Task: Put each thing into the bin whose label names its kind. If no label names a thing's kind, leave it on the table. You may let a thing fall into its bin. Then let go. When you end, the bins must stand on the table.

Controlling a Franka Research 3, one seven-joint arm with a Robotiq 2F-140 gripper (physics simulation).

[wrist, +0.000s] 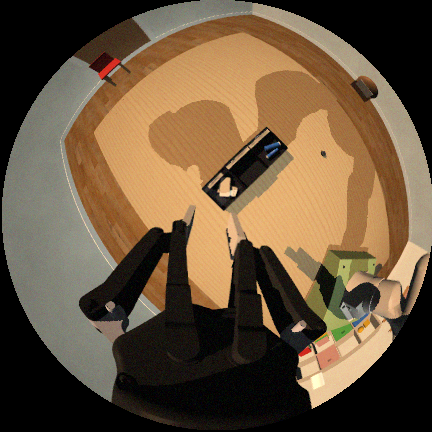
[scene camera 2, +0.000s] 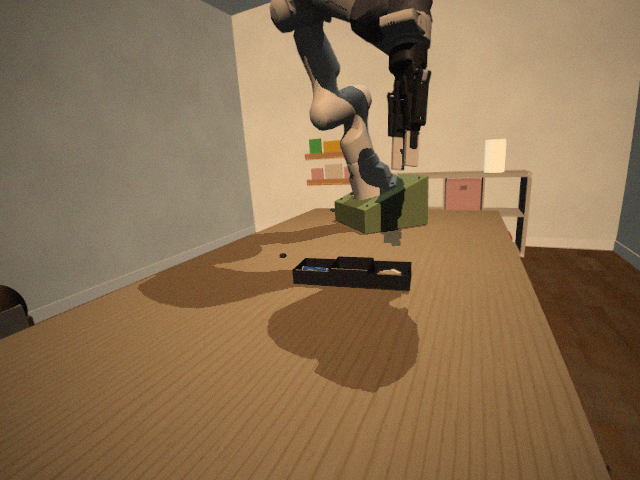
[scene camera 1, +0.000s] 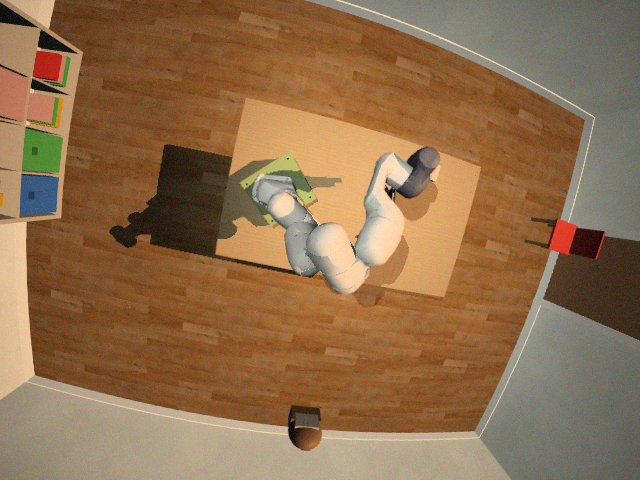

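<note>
A black row of three joined bins (scene camera 2: pixel 351 280) (wrist: pixel 253 172) stands on the table, with pale label strips along one side in the wrist view; their words are too small to read. Two blue cylinders (scene camera 2: pixel 314 268) (wrist: pixel 272 146) lie in one end bin. Pale blocks (scene camera 2: pixel 388 271) (wrist: pixel 225 185) lie in the other end bin. The middle bin shows no things in the wrist view. A small dark object (scene camera 2: pixel 282 255) (wrist: pixel 323 154) lies on the table apart from the bins. My gripper (scene camera 2: pixel 404 166) (wrist: pixel 210 218) is partly open and empty, high above the table, near the pale blocks' end in the wrist view.
A green pedestal (scene camera 1: pixel 290 161) (scene camera 2: pixel 351 212) (wrist: pixel 352 256) carries the arm on the table (scene camera 1: pixel 310 121). The arm hides much of the work area in the first scene view. A red chair (scene camera 1: pixel 563 236) (wrist: pixel 110 68) and a shelf unit (scene camera 2: pixel 525 214) stand away from the table.
</note>
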